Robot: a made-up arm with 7 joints.
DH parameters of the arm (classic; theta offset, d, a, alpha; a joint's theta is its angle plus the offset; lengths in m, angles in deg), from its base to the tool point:
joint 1: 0 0.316 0 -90
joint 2: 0 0 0 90
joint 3: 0 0.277 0.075 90
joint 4: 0 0 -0.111 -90
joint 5: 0 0.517 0 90
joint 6: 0 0 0.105 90
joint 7: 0 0 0 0
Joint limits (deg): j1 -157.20..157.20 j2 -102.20..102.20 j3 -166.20..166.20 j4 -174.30..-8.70 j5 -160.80..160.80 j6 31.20..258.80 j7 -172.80..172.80
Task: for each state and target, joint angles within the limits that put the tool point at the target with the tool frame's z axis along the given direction. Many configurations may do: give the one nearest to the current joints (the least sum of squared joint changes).
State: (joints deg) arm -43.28 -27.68 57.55 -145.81 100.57 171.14 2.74
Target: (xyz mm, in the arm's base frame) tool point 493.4 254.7 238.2 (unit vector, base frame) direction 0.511 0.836 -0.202
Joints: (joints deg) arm -32.24 6.37 65.21 -128.87 135.00 145.28 2.74
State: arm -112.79 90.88 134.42 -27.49 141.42 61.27 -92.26
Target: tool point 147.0 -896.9 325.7 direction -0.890 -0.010 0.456
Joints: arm -104.87 101.09 110.44 -43.96 126.11 70.54 -92.26
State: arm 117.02 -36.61 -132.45 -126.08 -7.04 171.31 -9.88
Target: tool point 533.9 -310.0 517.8 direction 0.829 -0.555 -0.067
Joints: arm 114.46 -9.85 -139.19 -112.09 19.46 208.07 -9.88
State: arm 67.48 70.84 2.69 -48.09 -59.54 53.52 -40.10
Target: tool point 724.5 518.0 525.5 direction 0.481 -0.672 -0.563
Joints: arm 35.39 53.77 0.36 -36.69 -56.03 90.24 -40.10
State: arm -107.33 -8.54 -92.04 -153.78 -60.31 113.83 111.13
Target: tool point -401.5 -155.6 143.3 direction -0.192 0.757 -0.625
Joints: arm -110.04 -24.88 -65.03 -162.14 -86.88 107.07 111.13
